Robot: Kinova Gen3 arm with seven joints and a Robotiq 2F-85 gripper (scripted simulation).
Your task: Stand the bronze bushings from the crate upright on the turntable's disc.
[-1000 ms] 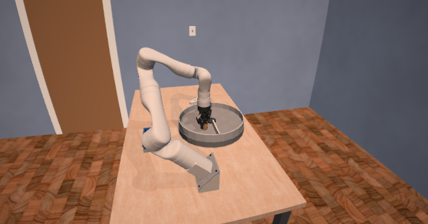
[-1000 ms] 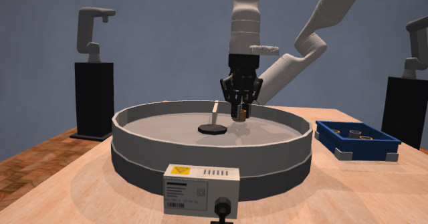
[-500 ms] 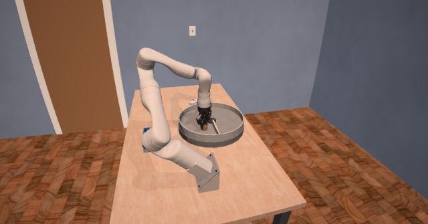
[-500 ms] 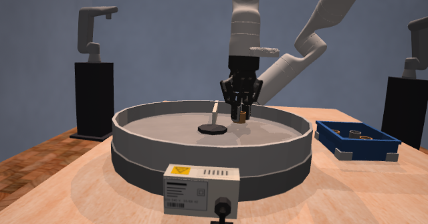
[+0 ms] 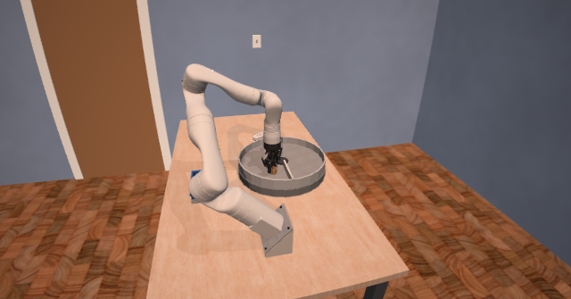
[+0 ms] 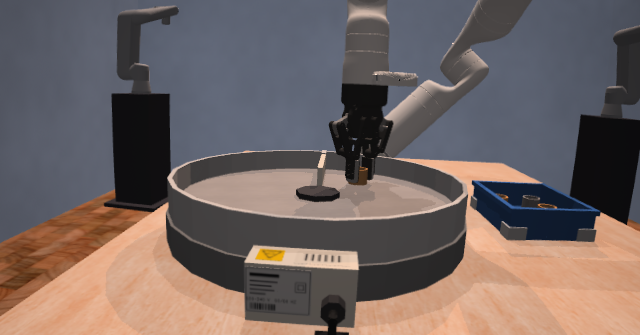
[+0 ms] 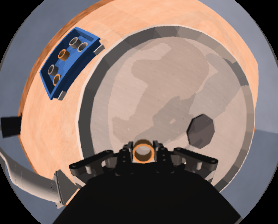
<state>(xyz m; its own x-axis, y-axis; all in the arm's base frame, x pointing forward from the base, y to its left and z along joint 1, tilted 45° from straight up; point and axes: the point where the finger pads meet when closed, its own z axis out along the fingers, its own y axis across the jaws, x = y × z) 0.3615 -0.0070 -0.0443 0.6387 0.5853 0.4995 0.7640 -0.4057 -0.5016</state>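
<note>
Right now my hand is 2 cm past the blue crate, 30 cm to the right of it and 5 cm above it. Also, from my hand: grey turntable disc: 9 cm ahead, 6 cm to the right, 3 cm below.
</note>
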